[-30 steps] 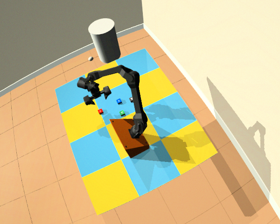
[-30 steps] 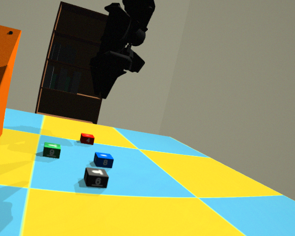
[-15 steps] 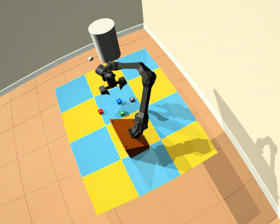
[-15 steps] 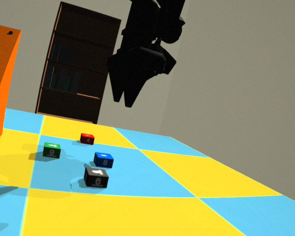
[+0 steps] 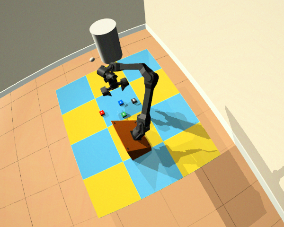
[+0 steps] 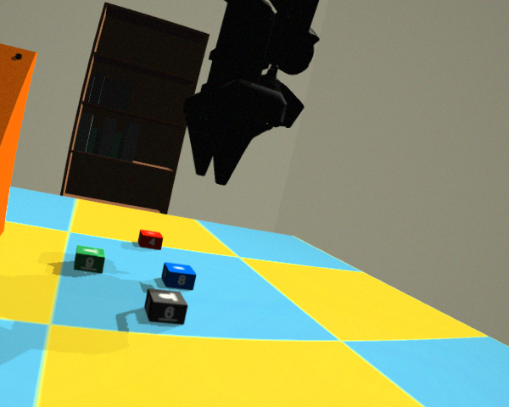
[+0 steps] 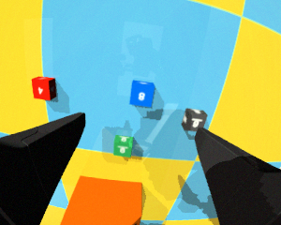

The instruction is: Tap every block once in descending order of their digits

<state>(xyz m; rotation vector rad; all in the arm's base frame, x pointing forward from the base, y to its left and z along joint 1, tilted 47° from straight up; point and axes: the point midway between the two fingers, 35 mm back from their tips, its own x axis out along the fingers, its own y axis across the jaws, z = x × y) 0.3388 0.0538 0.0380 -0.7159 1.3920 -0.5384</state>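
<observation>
My gripper tip is 12 cm past the green block, 12 cm above it and 1 cm to the right of it. Also, from my gripper tip: blue block 12 cm below, 1 cm behind; then black block 12 cm below, 10 cm to the right, 4 cm behind; then red block 15 cm to the left, 12 cm below, 3 cm behind.
</observation>
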